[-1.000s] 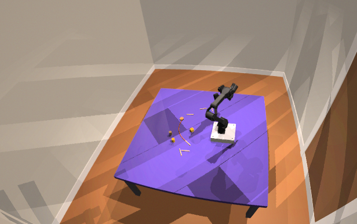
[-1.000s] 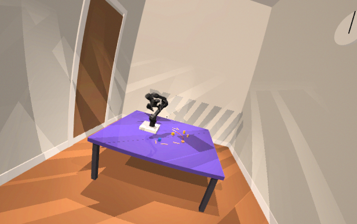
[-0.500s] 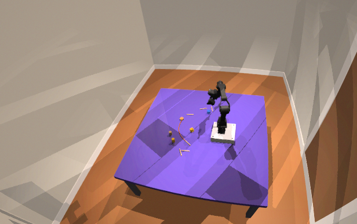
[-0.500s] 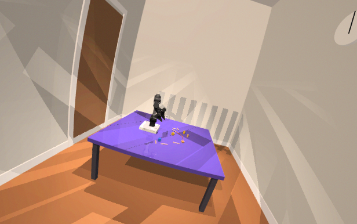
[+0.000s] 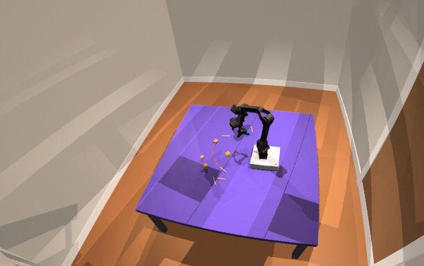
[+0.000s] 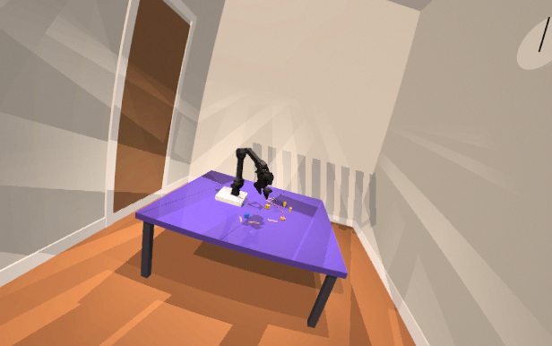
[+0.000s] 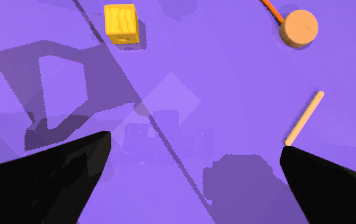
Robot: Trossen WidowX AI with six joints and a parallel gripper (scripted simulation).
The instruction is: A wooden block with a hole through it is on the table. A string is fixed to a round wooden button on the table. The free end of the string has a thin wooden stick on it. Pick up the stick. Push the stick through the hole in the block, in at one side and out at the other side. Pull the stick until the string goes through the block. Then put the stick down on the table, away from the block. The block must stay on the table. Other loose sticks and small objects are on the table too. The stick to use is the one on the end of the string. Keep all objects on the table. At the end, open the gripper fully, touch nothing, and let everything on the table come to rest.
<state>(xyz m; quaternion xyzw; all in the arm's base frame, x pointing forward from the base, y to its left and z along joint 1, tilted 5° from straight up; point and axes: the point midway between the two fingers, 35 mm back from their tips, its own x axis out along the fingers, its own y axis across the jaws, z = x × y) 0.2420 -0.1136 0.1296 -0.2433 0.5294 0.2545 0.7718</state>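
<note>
Right now my gripper tip is 4 cm short of the yellow wooden block, 12 cm to the right of it and 12 cm above it. Round my gripper tip: blue cube 7 cm behind, 15 cm to the right, 12 cm below; round button 18 cm ahead, 1 cm to the right, 12 cm below; thin wooden stick 5 cm ahead, 27 cm to the left, 13 cm below.
</note>
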